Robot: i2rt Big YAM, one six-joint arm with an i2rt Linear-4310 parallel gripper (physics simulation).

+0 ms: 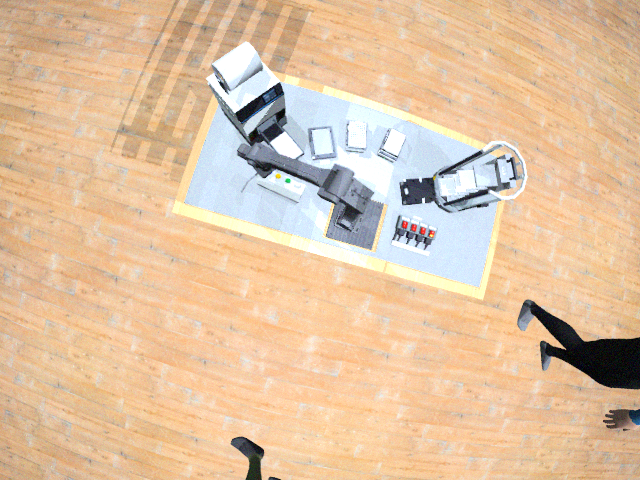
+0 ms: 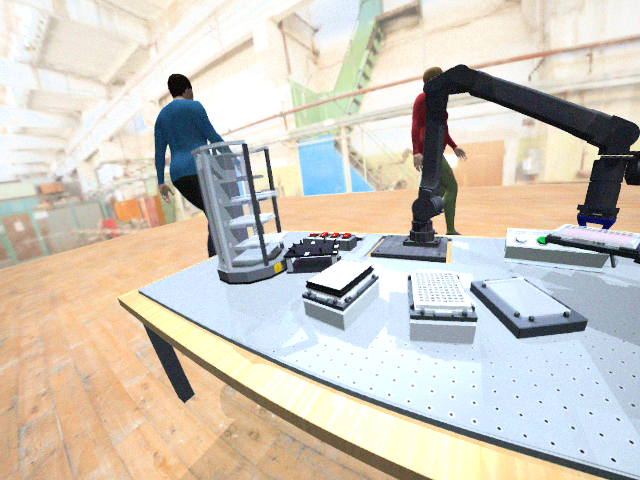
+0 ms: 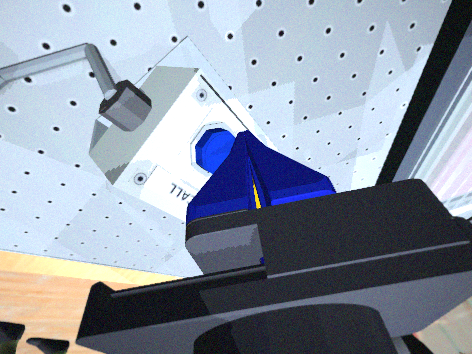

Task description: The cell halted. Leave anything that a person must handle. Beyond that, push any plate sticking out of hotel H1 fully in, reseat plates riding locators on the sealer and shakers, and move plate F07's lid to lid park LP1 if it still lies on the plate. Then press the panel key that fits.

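Where they show: gripper, fingertip midpoint: [image 1: 271, 169] [image 3: 244, 139]; arm's base, link origin: [image 1: 348, 221] [image 2: 422, 243].
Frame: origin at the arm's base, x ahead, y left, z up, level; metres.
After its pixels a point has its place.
My gripper [image 3: 244, 139] {x 0.103, y 0.422, z 0.050 m} [image 2: 595, 223] is shut and empty, fingertips low over the panel [image 3: 165, 137] {x 0.080, y 0.461, z 0.056 m} [image 1: 279, 189] {x 0.028, y 0.356, z 0.050 m} [image 2: 553, 257] {x 0.088, y 0.360, z 0.012 m} beside the blue CALL key [image 3: 214, 149] {x 0.091, y 0.438, z 0.059 m}, partly covering it; contact is unclear. The yellow key [image 1: 278, 176] {x 0.083, y 0.380, z 0.058 m} and green key [image 1: 287, 180] {x 0.078, y 0.334, z 0.060 m} [image 2: 541, 239] {x 0.082, y 0.328, z 0.058 m} show too. Hotel H1 [image 2: 210, 206] {x 0.467, y -0.474, z 0.227 m} holds plates on several shelves; whether one sticks out is unclear. The sealer [image 1: 253, 105] {x 0.266, y 0.534, z 0.298 m} has a pink-welled plate [image 2: 602, 235] {x 0.225, y 0.391, z 0.114 m} in front. One shaker [image 2: 341, 312] {x 0.514, y -0.045, z 0.035 m} bears a white-topped dark plate [image 2: 342, 275] {x 0.450, y -0.076, z 0.071 m}, another [image 2: 442, 330] {x 0.481, y 0.116, z 0.017 m} a white well plate [image 2: 442, 290] {x 0.421, y 0.107, z 0.055 m}. A clear lid-like piece [image 2: 529, 297] {x 0.339, y 0.257, z 0.020 m} lies on a dark frame [image 2: 550, 328] {x 0.405, y 0.277, z 0.004 m}.
A black nest [image 1: 417, 191] {x 0.250, y -0.273, z 0.049 m} [image 2: 312, 250] {x 0.285, y -0.272, z 0.049 m} stands beside the hotel, near a row of red-topped units [image 1: 413, 227] {x 0.076, y -0.309, z 0.039 m} [image 2: 330, 237] {x 0.089, y -0.318, z 0.034 m}. A cable connector [image 3: 125, 106] {x 0.076, y 0.480, z 0.042 m} sits at the panel's end. A person in blue [image 2: 183, 129] and one in red [image 2: 419, 126] stand beyond the table.
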